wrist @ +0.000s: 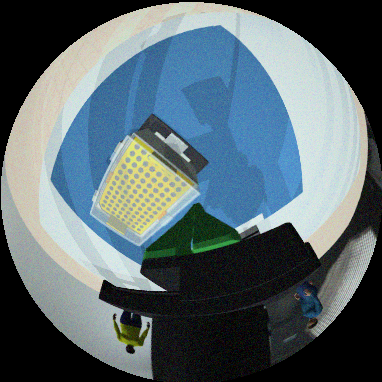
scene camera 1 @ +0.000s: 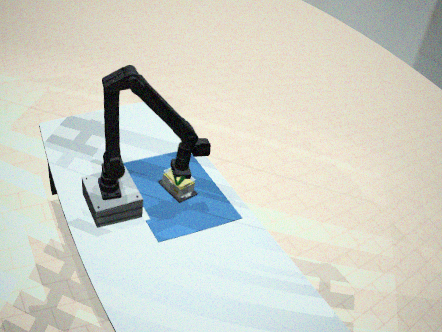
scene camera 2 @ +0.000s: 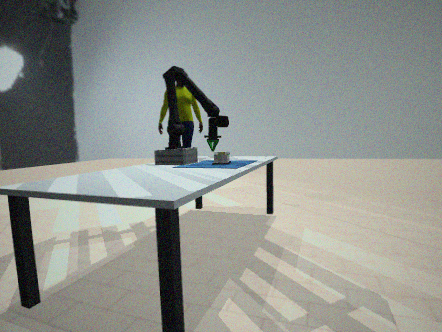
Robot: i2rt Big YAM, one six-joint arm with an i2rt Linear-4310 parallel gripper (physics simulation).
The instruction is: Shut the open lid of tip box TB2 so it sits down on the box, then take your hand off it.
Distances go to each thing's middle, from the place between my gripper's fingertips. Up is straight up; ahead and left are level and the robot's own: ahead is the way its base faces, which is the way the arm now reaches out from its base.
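Lid (wrist: 141,191): 10 mm below my hand, 30 mm ahead of it, 60 mm to the left of it.
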